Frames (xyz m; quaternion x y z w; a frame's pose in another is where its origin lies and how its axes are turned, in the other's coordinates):
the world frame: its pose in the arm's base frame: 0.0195 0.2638 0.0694 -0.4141 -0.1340 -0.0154 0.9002
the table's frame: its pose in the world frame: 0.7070 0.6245 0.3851 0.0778 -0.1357 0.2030 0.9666
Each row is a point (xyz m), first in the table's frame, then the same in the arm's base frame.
Working: the table's frame: its pose in the arm's base frame: 0.6994 1.0214 0.0252 -0.3595 -0.1688 0.2345 0.8873

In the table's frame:
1: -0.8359 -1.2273 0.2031
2: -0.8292 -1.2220 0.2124
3: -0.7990 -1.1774 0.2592
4: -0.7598 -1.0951 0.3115
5: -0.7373 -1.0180 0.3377
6: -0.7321 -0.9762 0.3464
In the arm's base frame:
1: 0.2697 -0.0895 0.9349
2: 0.2693 -0.0773 0.9383
3: 0.2594 -0.0068 0.9423
4: 0.2433 0.0955 0.9242
5: 0.2271 0.1709 0.8898
6: 0.2150 0.2050 0.8665

